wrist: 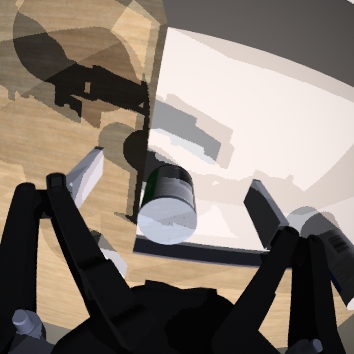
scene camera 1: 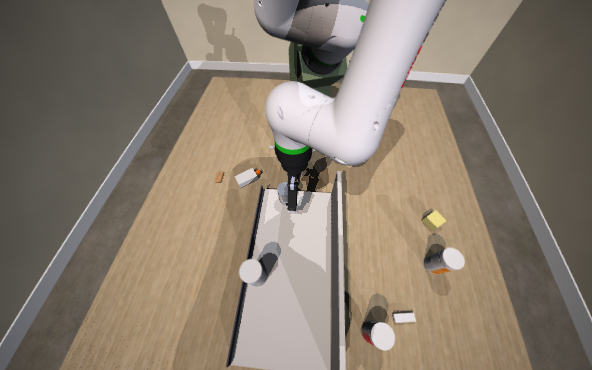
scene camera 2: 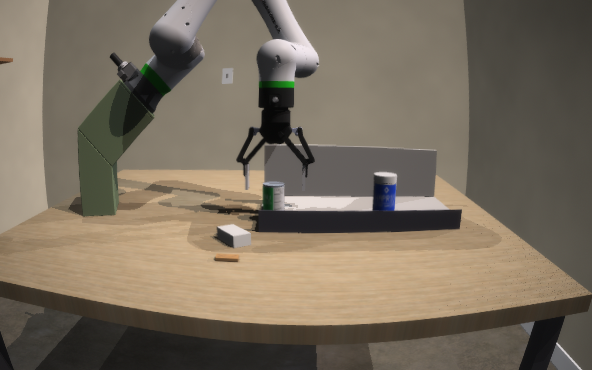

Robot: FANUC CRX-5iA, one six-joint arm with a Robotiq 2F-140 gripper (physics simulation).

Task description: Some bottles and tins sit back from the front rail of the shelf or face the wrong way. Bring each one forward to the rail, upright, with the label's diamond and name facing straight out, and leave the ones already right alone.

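Frame: origin at the arm's base, x ahead, y left, z up, level; centimetres.
Seen in the pictures: gripper, fingertip midpoint: [wrist: 177,175]; arm's base, origin of the base link: [scene camera 1: 322,51] [scene camera 2: 137,97].
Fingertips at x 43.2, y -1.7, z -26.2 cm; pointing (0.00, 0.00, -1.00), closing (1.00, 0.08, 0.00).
Pixels of each thing's top centre, then the offset from my fingertips to it.
- white tin, middle of its top: [wrist: 166,222] [scene camera 2: 273,183] [scene camera 1: 285,188] dx +0.1, dy -3.7, dz +2.3 cm
- blue bottle, middle of its top: [scene camera 2: 385,174] [scene camera 1: 250,270] dx +28.2, dy -6.7, dz +6.2 cm
- orange-labelled bottle, middle of its top: [scene camera 1: 453,258] dx +14.4, dy +48.5, dz +3.3 cm
- red-labelled bottle, middle of its top: [scene camera 1: 383,336] dx +36.5, dy +28.8, dz +2.3 cm
- yellow block, middle of its top: [scene camera 1: 436,218] dx -0.8, dy +49.7, dz -3.8 cm
- small white block, middle of its top: [scene camera 1: 404,317] dx +31.3, dy +38.0, dz -6.4 cm
- white box, middle of its top: [wrist: 96,261] [scene camera 2: 231,228] [scene camera 1: 248,174] dx -7.2, dy -21.1, dz -4.8 cm
- orange-brown piece, middle of its top: [scene camera 2: 226,256] [scene camera 1: 219,176] dx -5.4, dy -33.6, dz -6.8 cm
A green and white tin [scene camera 1: 282,192] [scene camera 2: 273,196] [wrist: 167,221] stands upright at the left end of the shelf [scene camera 1: 295,325] [scene camera 2: 350,172] [wrist: 240,125], a little back from the dark front rail [scene camera 1: 238,320] [scene camera 2: 360,221] [wrist: 200,254]. In scene camera 2 it turns green and a white text panel outward; no diamond shows. A blue bottle [scene camera 1: 251,272] [scene camera 2: 384,195] [wrist: 330,247] with a white cap stands upright at the rail, diamond and name facing out. My gripper [scene camera 1: 292,207] [scene camera 2: 275,189] [wrist: 177,175] is open and empty, pointing down, fingertips above and either side of the tin.
Behind the shelf stand an orange-labelled bottle [scene camera 1: 452,259] and a red-labelled bottle [scene camera 1: 382,336], near a yellow block [scene camera 1: 434,220] and a small white block [scene camera 1: 404,317]. A white box [scene camera 1: 246,177] [scene camera 2: 233,235] and an orange-brown piece [scene camera 1: 219,177] [scene camera 2: 227,258] lie before the shelf's left end.
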